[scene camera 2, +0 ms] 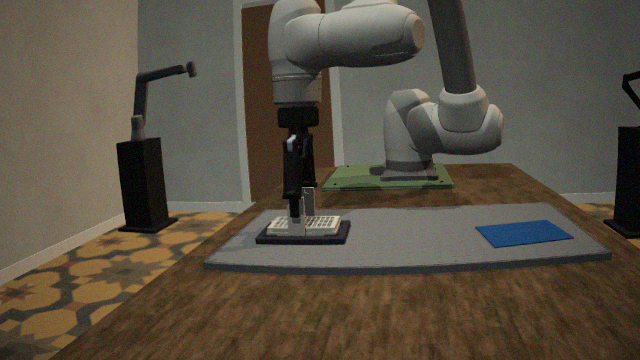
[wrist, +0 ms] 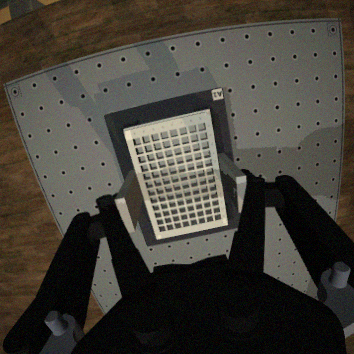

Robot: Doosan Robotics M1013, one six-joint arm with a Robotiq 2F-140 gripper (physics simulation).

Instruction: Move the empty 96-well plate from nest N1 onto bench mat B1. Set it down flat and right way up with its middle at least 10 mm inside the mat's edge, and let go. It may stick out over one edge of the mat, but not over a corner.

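Where they show: gripper, fingertip midpoint: (scene camera 2: pixel 302 228) (wrist: pixel 178 174); arm's base, origin of the base link: (scene camera 2: pixel 409 175).
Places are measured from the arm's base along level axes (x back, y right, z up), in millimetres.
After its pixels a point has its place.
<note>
The white 96-well plate (scene camera 2: pixel 325 226) {x -651, y 150, z 24 mm} (wrist: pixel 175 175) {x -626, y 200, z 13 mm} lies flat, wells up, in the dark nest N1 (scene camera 2: pixel 345 235) {x -656, y 114, z 8 mm} (wrist: pixel 165 108) {x -624, y 269, z 10 mm}; its wells look empty. My gripper (scene camera 2: pixel 303 212) {x -622, y 200, z 11 mm} (wrist: pixel 178 174) {x -622, y 200, z 11 mm} points straight down over the nest, with one pale finger pad against each long side of the plate. It is shut on the plate, though the lower ends of the pads are partly hidden. The blue bench mat B1 (scene camera 2: pixel 522 233) {x -653, y -223, z 0 mm} lies flat at the right in the scene view; it does not show in the wrist view.
The nest and mat are on a grey perforated board (scene camera 2: pixel 400 240) {x -659, y 14, z -2 mm} (wrist: pixel 280 65) {x -498, y 295, z -2 mm} on the wooden table (scene camera 2: pixel 350 310) {x -911, y 70, z -15 mm}. The arm's base stands on a green plate (scene camera 2: pixel 350 180) {x -64, y 185, z -1 mm} behind the board. A black pedestal (scene camera 2: pixel 142 185) with a small arm stands beyond the table at left.
</note>
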